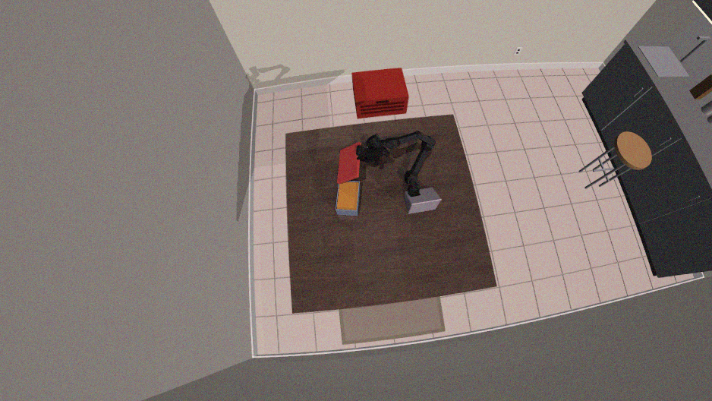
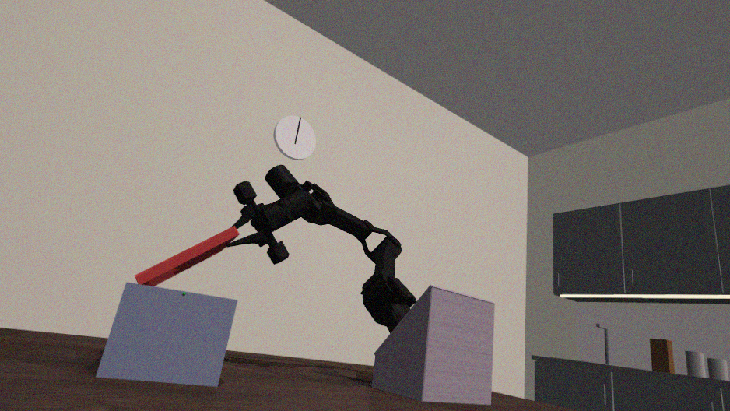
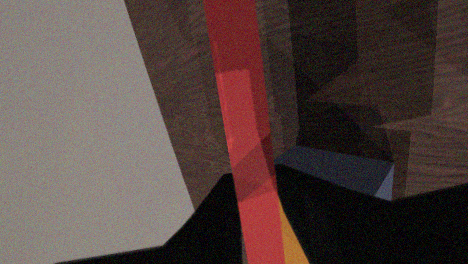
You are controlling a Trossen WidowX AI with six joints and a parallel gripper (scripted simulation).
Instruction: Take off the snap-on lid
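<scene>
Right now the red lid is 6 cm ahead of my gripper tip, 5 cm below it and 2 cm to the right of it. Also, from my gripper tip: blue-grey storage box: 18 cm below, 17 cm to the left, 11 cm ahead.
</scene>
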